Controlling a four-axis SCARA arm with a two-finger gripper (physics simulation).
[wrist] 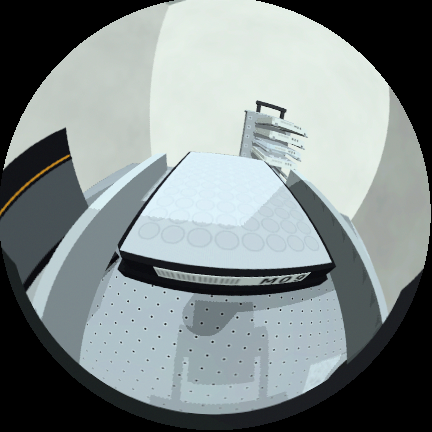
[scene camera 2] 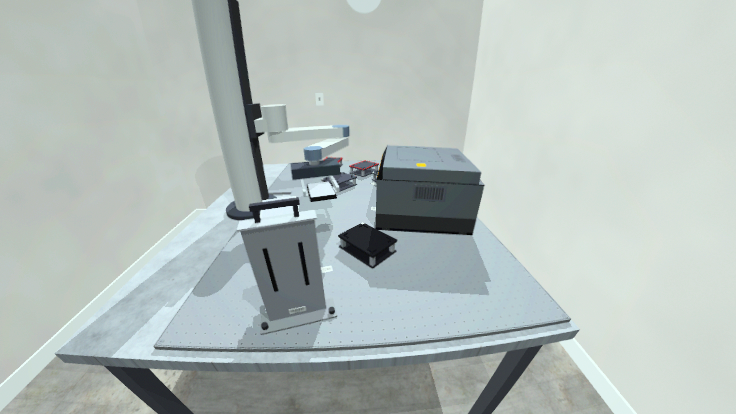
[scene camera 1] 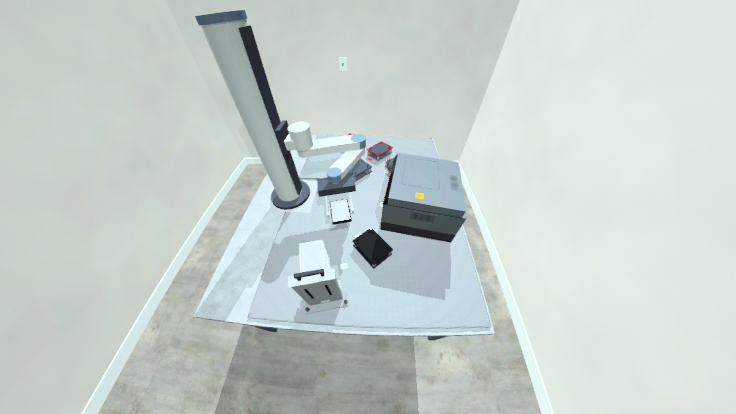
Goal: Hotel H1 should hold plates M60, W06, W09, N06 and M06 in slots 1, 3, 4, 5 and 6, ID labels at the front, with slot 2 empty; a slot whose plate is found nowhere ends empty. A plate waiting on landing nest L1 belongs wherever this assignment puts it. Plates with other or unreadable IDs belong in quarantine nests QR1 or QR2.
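Places are measured from the arm's base along level axes (x ahead, y left, z up), in metres.
Pixels of known places: gripper, fingertip midpoint: (wrist: 229, 168) (scene camera 2: 321, 192) (scene camera 1: 340, 214); arm's base at its link origin: (scene camera 1: 291, 194).
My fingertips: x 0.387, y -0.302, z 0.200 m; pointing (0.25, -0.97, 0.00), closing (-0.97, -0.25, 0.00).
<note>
Ahead of a thing's pixels: the offset from my fingertips to its top centre. "*": to the spot under its first point.
My gripper (scene camera 1: 340, 210) (wrist: 229, 168) is shut on plate M09 @(0.006 m back, 0.022 m left, 0.003 m up) (scene camera 2: 321, 190), a pale plate with a black rim, held level above the table. Its label @(* 0.038 m back, 0.078 m left, 0.003 m down) (wrist: 285, 280) reads M09 in the wrist view. Hotel H1 (scene camera 1: 325, 293) (scene camera 2: 286, 278) (wrist: 247, 134) is a tall grey rack at the near end of the table, apart from the gripper. In the wrist view it holds several stacked plates; their labels are too small to read surely. A white plate @(0.066 m back, 0.245 m right, 0.067 m up) (scene camera 1: 311, 255) shows at its top. Two red-rimmed nests @(* 0.183 m ahead, 0.750 m left, 0.138 m down) (scene camera 1: 379, 148) (scene camera 2: 363, 165) stand at the back, one mostly hidden behind the arm.
A big grey device @(0.407 m ahead, 0.188 m left, 0.068 m up) (scene camera 1: 429, 177) (scene camera 2: 427, 205) (wrist: 40, 210) stands on the right side. A black raised stand (scene camera 1: 372, 248) (scene camera 2: 368, 243) is between it and the hotel. A dark grey stand (scene camera 1: 364, 169) (scene camera 2: 345, 180) is beyond the gripper. The arm's column (scene camera 1: 247, 102) (scene camera 2: 226, 102) rises at the left.
</note>
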